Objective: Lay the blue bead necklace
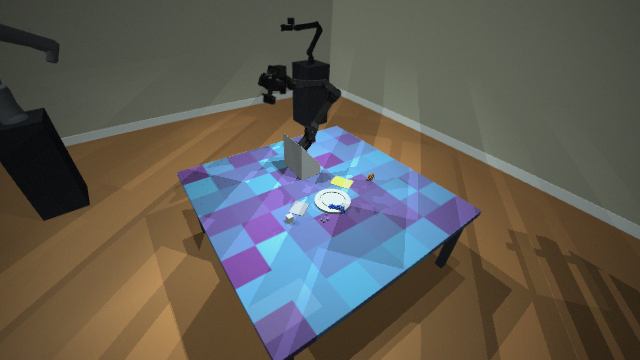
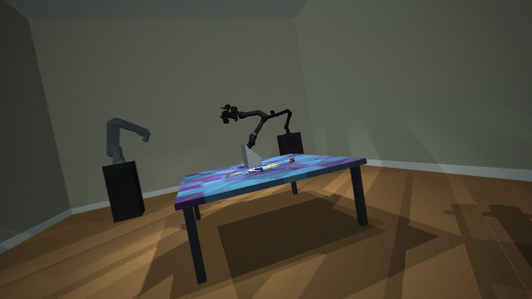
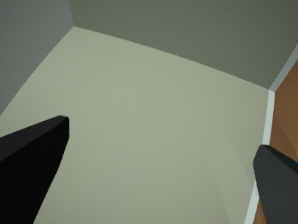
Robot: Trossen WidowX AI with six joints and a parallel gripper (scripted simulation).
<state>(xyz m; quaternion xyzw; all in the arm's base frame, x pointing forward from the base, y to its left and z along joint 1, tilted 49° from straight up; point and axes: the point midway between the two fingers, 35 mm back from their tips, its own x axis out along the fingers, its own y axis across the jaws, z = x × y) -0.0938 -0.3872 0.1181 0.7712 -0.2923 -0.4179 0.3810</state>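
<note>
Right now my gripper tip is 36 cm short of the round white bead board, 17 cm to the right of it and 57 cm above it. Round my gripper tip: cream cube (34 cm ahead, 10 cm to the right, 56 cm below); yellow patch (26 cm ahead, 34 cm to the left, 58 cm below); flat grey square (30 cm ahead, 1 cm to the right, 58 cm below).
</note>
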